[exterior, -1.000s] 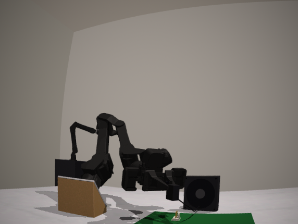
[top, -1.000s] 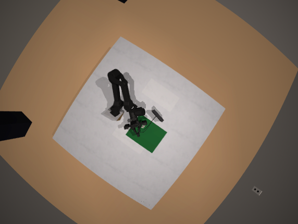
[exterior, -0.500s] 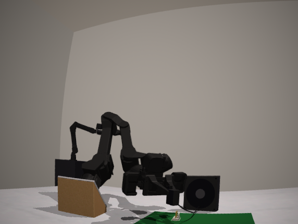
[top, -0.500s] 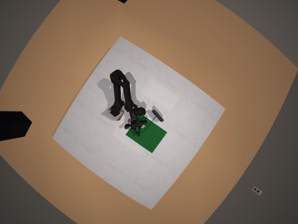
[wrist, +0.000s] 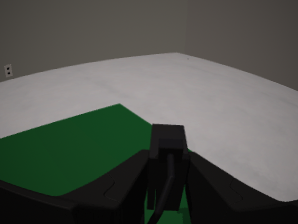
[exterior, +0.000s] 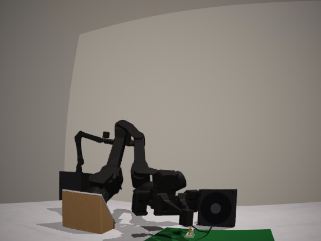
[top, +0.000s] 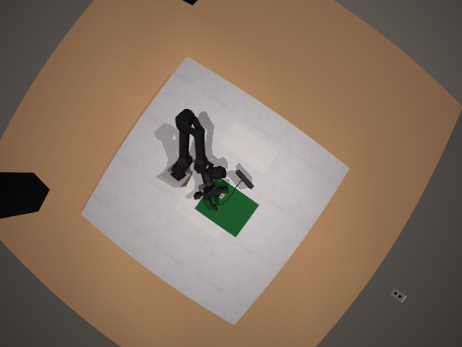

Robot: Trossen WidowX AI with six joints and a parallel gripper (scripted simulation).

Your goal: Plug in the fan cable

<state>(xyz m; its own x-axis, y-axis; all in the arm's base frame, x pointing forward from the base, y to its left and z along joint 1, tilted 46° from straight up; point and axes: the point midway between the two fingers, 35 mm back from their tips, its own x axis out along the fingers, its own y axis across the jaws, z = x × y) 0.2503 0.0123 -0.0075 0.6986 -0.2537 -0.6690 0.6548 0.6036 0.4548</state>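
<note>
The four-pin header lies 6 cm to the left of my gripper tip and 8 cm below it. The rest, counted from my gripper tip: green board (6 cm ahead, 3 cm to the left, 9 cm below); then black fan (4 cm ahead, 21 cm to the left, 2 cm below); then black fan plug (1 cm below).
</note>
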